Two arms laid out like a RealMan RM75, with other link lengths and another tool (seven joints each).
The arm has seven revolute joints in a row. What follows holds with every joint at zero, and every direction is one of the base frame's.
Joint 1 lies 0.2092 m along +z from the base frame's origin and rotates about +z.
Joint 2 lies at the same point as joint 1 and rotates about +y.
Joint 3 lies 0.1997 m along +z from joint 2 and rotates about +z.
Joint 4 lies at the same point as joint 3 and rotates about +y.
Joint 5 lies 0.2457 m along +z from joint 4 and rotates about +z.
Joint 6 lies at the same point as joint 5 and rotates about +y.
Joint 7 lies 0.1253 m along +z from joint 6 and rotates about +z.
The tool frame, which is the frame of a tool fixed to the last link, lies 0.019 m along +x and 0.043 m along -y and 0.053 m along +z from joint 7; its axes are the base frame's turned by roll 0.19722, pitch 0 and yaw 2.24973 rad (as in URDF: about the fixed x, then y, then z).
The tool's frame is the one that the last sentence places.
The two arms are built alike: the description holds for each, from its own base.
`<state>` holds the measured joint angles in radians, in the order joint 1, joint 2, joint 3, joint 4, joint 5, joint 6, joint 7, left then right.
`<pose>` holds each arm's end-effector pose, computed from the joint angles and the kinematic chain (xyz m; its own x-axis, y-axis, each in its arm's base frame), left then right.
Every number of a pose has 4 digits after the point.
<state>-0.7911 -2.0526 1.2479 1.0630 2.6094 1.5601 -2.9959 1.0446 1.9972 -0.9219 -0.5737 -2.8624 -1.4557 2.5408</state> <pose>-0.1837 0.4186 -0.0189 0.4485 -0.8318 -0.3270 -0.8509 -0.5094 0.1286 0.2413 0.4144 -0.0148 -0.8561 0.1205 -0.5026 0.1851 0.9794 -0.0804</pose>
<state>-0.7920 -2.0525 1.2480 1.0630 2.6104 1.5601 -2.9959 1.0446 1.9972 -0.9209 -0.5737 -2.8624 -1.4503 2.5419</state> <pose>-0.1835 0.4188 -0.0188 0.4474 -0.8322 -0.3277 -0.8512 -0.5086 0.1295 0.2413 0.4154 -0.0147 -0.8565 0.1222 -0.5014 0.1837 0.9801 -0.0750</pose>
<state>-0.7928 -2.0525 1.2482 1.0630 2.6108 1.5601 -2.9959 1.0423 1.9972 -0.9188 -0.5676 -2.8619 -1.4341 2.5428</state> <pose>-0.1832 0.4190 -0.0187 0.4465 -0.8326 -0.3278 -0.8516 -0.5079 0.1299 0.2433 0.4164 -0.0156 -0.8573 0.1280 -0.4987 0.1838 0.9809 -0.0643</pose>
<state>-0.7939 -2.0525 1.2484 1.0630 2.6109 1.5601 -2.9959 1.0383 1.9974 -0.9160 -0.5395 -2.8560 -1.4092 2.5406</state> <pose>-0.1827 0.4192 -0.0188 0.4454 -0.8331 -0.3279 -0.8522 -0.5068 0.1302 0.2493 0.4140 -0.0210 -0.8594 0.1391 -0.4920 0.1945 0.9789 -0.0630</pose>
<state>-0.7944 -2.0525 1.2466 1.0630 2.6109 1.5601 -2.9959 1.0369 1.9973 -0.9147 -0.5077 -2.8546 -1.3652 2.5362</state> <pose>-0.1826 0.4194 -0.0185 0.4461 -0.8326 -0.3283 -0.8521 -0.5073 0.1287 0.2555 0.4147 -0.0260 -0.8595 0.1457 -0.4899 0.1938 0.9798 -0.0487</pose>
